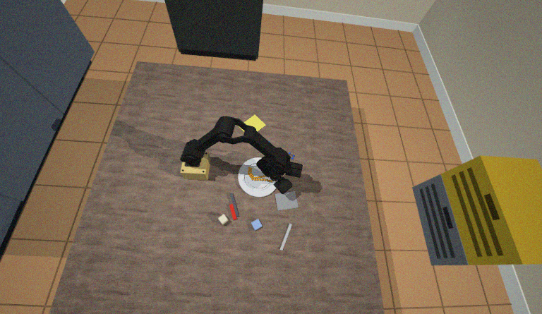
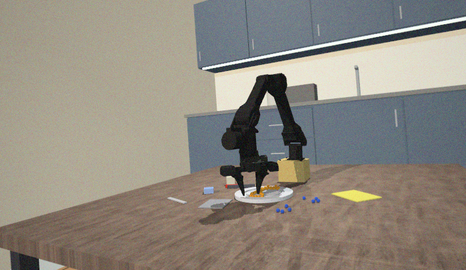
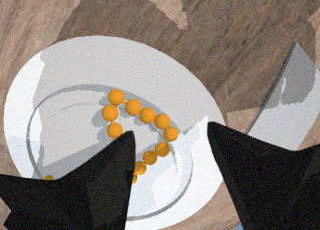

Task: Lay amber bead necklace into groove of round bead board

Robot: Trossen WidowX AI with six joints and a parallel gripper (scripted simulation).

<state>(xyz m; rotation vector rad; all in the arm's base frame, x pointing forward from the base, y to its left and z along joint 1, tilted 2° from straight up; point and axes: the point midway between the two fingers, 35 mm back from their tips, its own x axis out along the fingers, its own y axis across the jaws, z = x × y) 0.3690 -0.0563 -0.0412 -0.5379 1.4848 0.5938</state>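
Now: the grey square tile 70 mm ahead of my gripper tip, 90 mm to the right of it and 20 mm below it. From my gripper tip the other things lie so: red stick 180 mm behind, 140 mm to the right, 10 mm below; white stick 60 mm ahead, 260 mm to the right, 10 mm below; light blue cube 70 mm behind, 210 mm to the right, 10 mm below.
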